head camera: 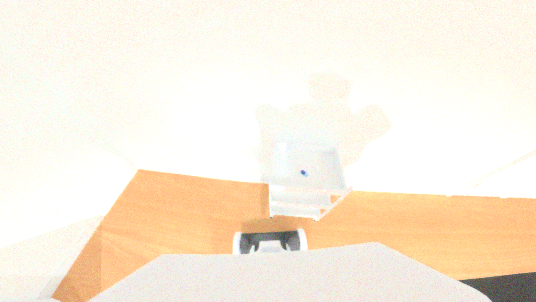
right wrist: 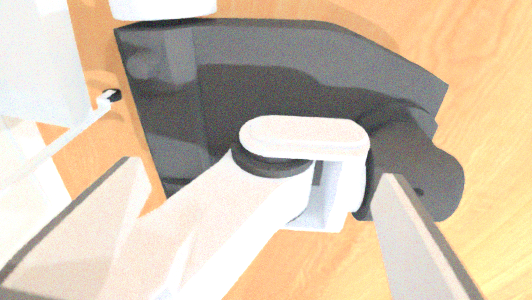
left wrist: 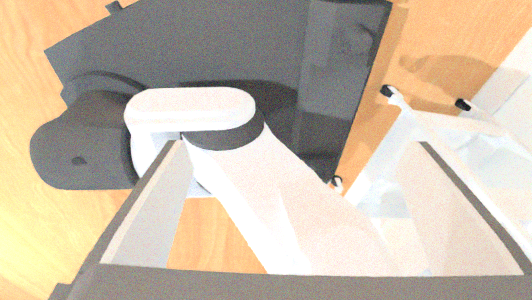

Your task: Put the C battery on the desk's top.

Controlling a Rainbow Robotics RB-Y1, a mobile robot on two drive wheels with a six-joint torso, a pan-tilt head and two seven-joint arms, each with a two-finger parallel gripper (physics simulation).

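Frame: origin at the robot's base, x ahead, y left, z up, level; millimetres.
Seen in the pictures: left gripper, fingertip midpoint: (left wrist: 293,155); right gripper, fingertip midpoint: (right wrist: 257,182).
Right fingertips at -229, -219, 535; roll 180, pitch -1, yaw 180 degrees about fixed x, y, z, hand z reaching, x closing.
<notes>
A point is followed by its place in that frame, as x, y, z.
A small blue cylinder (head camera: 303,173) {319, -232, 686}, which looks like the C battery, lies inside the pale, tray-like top of a white wheeled stand (head camera: 300,190) {204, -190, 695} (left wrist: 435,118) {317, -35, 161} (right wrist: 45,60) {302, -160, 134} in the head view. The picture is too washed out to tell whether this stand is the desk. My left gripper (left wrist: 293,155) {-166, 216, 535} is open with nothing between its fingers. My right gripper (right wrist: 257,182) {-229, -219, 535} is open with nothing between its fingers. Neither gripper shows in the head view. The battery cannot be made out in the wrist views.
My dark base (left wrist: 225,40) {-221, 156, 170} (right wrist: 260,47) {-194, -193, 170} stands beside the stand on the wooden floor (head camera: 190,215) {276, 800, 1} (left wrist: 30,225) {-1268, -729, 2} (right wrist: 475,40) {-694, -206, 1}. My white torso (head camera: 280,277) {-130, -5, 1342} fills the bottom of the head view. Behind the stand, a bright white area carries my shadow.
</notes>
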